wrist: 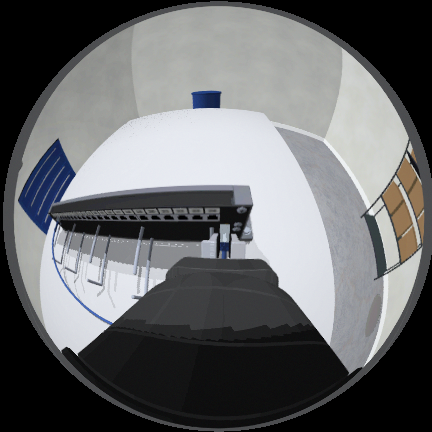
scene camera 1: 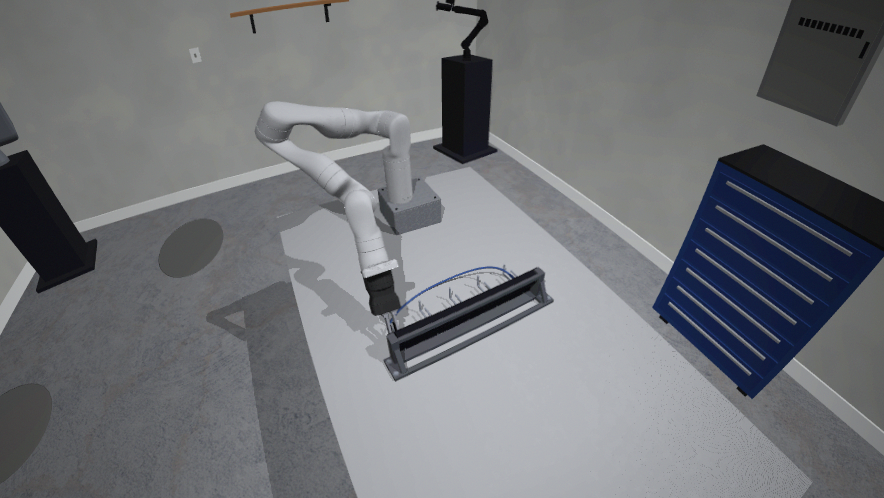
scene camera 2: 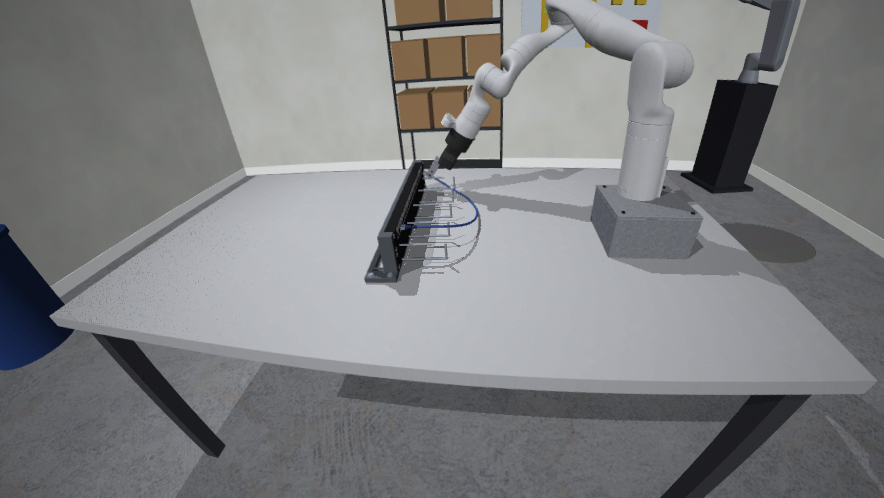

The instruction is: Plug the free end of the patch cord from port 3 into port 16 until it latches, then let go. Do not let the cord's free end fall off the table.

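Frame: origin at the arm's base, x ahead, y left, z up, level; centimetres.
Seen in the pictures: gripper, fingertip midpoint: (wrist: 224, 241) (scene camera 2: 429, 175); arm's base, link origin: (scene camera 1: 400, 197) (scene camera 2: 636, 193).
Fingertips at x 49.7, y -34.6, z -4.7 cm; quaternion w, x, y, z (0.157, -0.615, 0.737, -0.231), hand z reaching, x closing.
Observation:
Offsets run from my fingertips to a thing's top centre. "pt": to the spot under its first point. Level surfaces: height alone.
The blue patch cord (scene camera 1: 488, 267) (scene camera 2: 476, 213) (wrist: 53, 250) arches from a port near the far end of the black patch panel (scene camera 1: 397, 353) (scene camera 2: 387, 253) (wrist: 242, 195) to my gripper. My gripper (scene camera 1: 390, 324) (scene camera 2: 431, 171) (wrist: 224, 241) is shut on the cord's free-end plug @(dx +0.6, dy +0.0, dz +1.6 cm) (wrist: 224, 234). The clear plug points towards the panel face. In the wrist view it shows just right of and below the last port opening @(pt dx +2.2, dy +1.0, dz +2.3 cm) (wrist: 213, 217), near the panel's right end. The port numbers are too small to read, so I cannot tell port 16 for sure. Any contact between plug and panel cannot be told.
Several metal cord-guide loops (scene camera 1: 450, 293) (scene camera 2: 446, 252) (wrist: 146, 270) stick out from the panel on the cord's side. One loop lies just left of my gripper in the wrist view. The panel stands on the pale table @(dz -5.6 cm) (scene camera 1: 494, 420) (scene camera 2: 525, 309) (wrist: 200, 150). The arm's base block (scene camera 1: 411, 213) (scene camera 2: 646, 228) stands behind it.

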